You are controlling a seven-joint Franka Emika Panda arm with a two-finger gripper.
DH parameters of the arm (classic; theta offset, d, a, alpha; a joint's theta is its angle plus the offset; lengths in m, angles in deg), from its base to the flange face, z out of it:
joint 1: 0 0.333 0 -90
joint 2: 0 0 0 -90
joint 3: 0 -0.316 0.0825 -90
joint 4: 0 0 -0.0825 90
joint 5: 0 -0.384 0 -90
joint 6: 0 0 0.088 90
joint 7: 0 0.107 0 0
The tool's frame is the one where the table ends.
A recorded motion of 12 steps. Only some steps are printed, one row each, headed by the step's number.
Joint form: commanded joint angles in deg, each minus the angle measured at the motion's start. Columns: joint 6, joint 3, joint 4, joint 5, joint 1, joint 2, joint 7.
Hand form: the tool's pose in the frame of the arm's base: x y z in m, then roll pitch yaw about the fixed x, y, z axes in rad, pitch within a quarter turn. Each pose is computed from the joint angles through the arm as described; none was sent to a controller.
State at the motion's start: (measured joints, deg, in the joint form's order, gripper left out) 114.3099 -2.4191 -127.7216 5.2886 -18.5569 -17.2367 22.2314
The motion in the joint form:
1: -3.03 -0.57 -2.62 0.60 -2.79 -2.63 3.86
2: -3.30 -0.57 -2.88 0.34 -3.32 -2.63 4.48
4: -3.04 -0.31 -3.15 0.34 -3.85 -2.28 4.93
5: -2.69 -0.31 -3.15 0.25 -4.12 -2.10 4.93
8: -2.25 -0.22 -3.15 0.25 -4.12 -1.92 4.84
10: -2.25 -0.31 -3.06 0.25 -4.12 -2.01 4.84
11: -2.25 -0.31 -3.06 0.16 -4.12 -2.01 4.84
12: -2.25 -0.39 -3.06 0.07 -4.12 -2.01 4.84
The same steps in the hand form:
1: 0.4239 -0.1464 0.4957 3.0440 -0.0601 -0.7391
2: 0.4214 -0.1497 0.4931 3.0446 -0.0511 -0.7614
4: 0.4199 -0.1559 0.4885 3.0442 -0.0453 -0.7823
5: 0.4203 -0.1581 0.4876 3.0471 -0.0472 -0.7870
8: 0.4213 -0.1592 0.4869 3.0497 -0.0508 -0.7863
10: 0.4216 -0.1585 0.4883 3.0505 -0.0539 -0.7848
11: 0.4216 -0.1584 0.4883 3.0518 -0.0533 -0.7855
12: 0.4219 -0.1577 0.4883 3.0527 -0.0528 -0.7848

